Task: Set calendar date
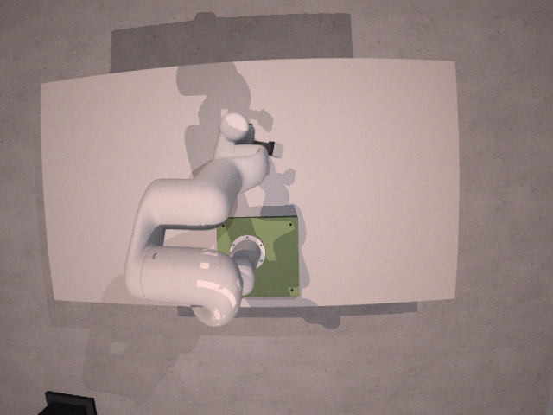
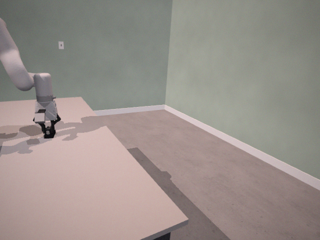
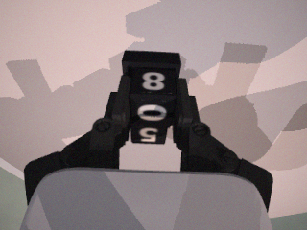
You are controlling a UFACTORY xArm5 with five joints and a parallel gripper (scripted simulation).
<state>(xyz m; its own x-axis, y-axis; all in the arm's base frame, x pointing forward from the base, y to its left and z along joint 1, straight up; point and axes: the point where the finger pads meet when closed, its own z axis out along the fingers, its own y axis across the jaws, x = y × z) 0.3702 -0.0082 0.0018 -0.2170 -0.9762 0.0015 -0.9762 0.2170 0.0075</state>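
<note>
Now: the black cube 1 cm below my hand. The rest, counted from my hand: black calendar tray 4 cm below, 2 cm to the left.
</note>
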